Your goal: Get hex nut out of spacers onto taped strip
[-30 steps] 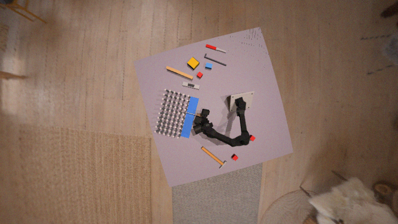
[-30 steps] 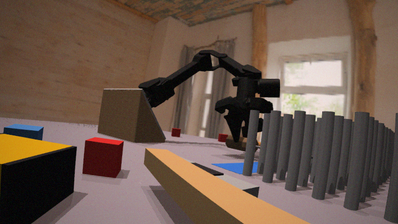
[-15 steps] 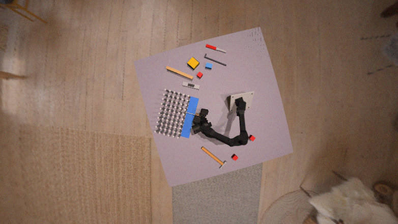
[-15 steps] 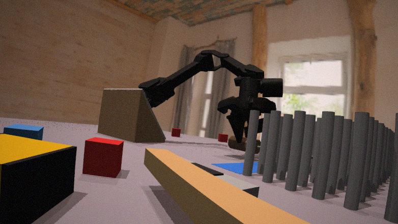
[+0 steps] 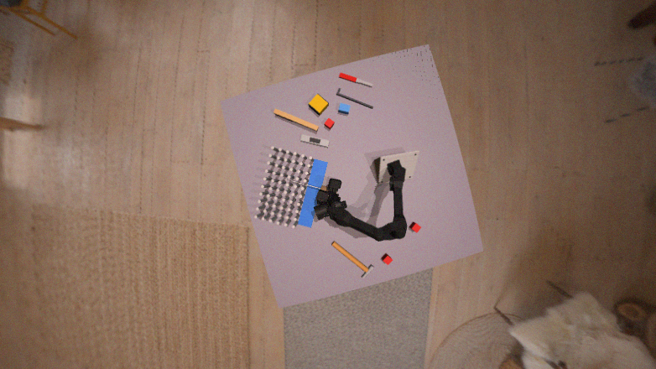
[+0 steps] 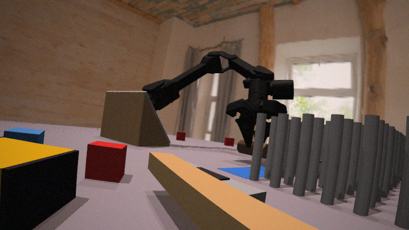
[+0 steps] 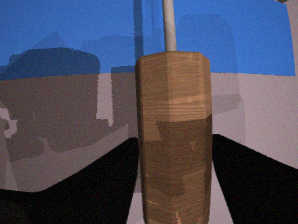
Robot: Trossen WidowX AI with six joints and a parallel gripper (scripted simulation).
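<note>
Right now my gripper tip is 90 mm short of the blue taped strip, 30 mm above it and 10 mm to the left of it. From my gripper tip the other things lie so: wooden-handled file: 90 mm ahead, 60 mm to the right; then hex nut: 210 mm ahead, 140 mm to the right, 30 mm below; then grey bar: 290 mm to the right, 30 mm behind, 20 mm below.
</note>
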